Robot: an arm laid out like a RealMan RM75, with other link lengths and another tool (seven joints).
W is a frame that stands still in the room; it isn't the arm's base.
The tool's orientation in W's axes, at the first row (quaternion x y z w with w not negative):
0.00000 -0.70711 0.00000 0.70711
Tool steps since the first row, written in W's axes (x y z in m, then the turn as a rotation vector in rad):
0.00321 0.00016 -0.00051 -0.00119 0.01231 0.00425
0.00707 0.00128 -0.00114 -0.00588 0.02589 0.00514
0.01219 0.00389 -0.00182 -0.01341 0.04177 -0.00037
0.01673 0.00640 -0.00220 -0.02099 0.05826 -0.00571
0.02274 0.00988 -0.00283 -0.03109 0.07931 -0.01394
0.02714 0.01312 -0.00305 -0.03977 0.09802 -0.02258
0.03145 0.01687 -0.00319 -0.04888 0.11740 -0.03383
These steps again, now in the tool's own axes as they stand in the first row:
-0.00051 0.00016 -0.00321 0.00425 0.01231 0.00119
-0.00114 0.00128 -0.00707 0.00514 0.02589 0.00588
-0.00182 0.00389 -0.01219 -0.00037 0.04177 0.01341
-0.00220 0.00640 -0.01673 -0.00571 0.05826 0.02099
-0.00283 0.00988 -0.02274 -0.01394 0.07931 0.03109
-0.00305 0.01312 -0.02714 -0.02258 0.09802 0.03977
-0.00319 0.01687 -0.03145 -0.03383 0.11740 0.04888

